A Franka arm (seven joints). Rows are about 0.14 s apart.
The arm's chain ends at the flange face. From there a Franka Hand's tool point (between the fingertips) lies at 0.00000 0.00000 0.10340 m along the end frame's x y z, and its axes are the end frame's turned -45 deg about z.
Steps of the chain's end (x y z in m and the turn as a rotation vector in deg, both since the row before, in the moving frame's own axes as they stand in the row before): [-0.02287, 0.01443, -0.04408, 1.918, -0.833, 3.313]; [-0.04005, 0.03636, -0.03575, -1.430, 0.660, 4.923]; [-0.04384, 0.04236, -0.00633, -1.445, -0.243, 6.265]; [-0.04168, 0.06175, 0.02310, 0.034, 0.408, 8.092]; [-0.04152, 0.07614, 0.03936, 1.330, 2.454, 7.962]
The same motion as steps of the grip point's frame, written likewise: [-0.02489, -0.00944, -0.04415, 1.945, 0.767, 3.313]; [-0.05513, 0.00001, -0.03579, -1.478, -0.544, 4.923]; [-0.06319, 0.00037, -0.00636, -0.850, -1.194, 6.265]; [-0.07261, 0.01471, 0.02310, -0.264, 0.313, 8.092]; [-0.07849, 0.02624, 0.03924, -0.795, 2.676, 7.962]
